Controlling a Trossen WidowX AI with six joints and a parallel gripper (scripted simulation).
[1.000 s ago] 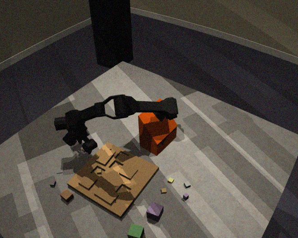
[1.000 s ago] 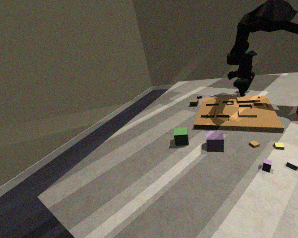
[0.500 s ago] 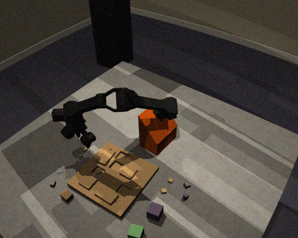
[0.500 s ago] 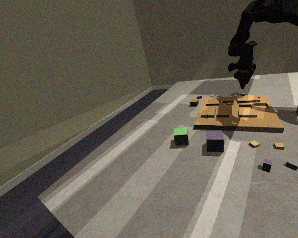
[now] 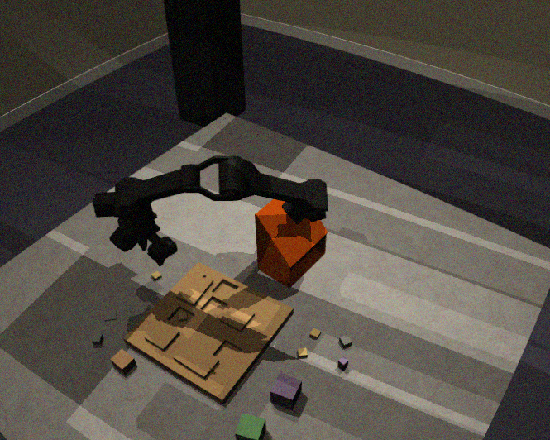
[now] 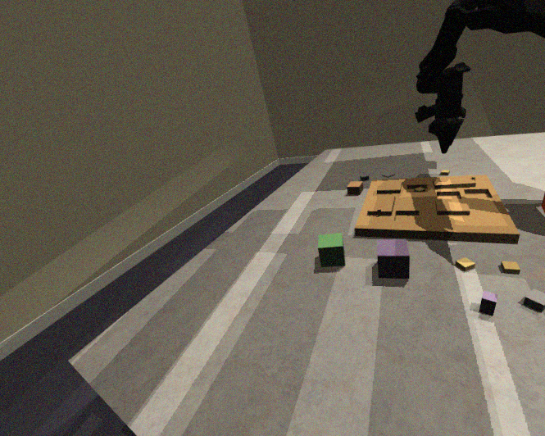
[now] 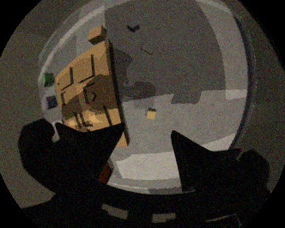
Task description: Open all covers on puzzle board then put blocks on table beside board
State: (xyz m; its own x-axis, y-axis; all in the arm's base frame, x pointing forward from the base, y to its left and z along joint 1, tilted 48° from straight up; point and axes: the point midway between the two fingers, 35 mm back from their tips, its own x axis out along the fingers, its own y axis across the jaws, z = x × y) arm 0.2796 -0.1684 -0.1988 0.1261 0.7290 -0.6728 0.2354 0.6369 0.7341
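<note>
Now: the tan puzzle board 6 cm ahead of my gripper tip, 20 cm to the left of it and 6 cm below it. Round my gripper tip: brown cube 25 cm ahead, 11 cm to the left, 7 cm below; green cube 23 cm ahead, 46 cm to the left, 6 cm below; purple cube 11 cm ahead, 47 cm to the left, 5 cm below.
</note>
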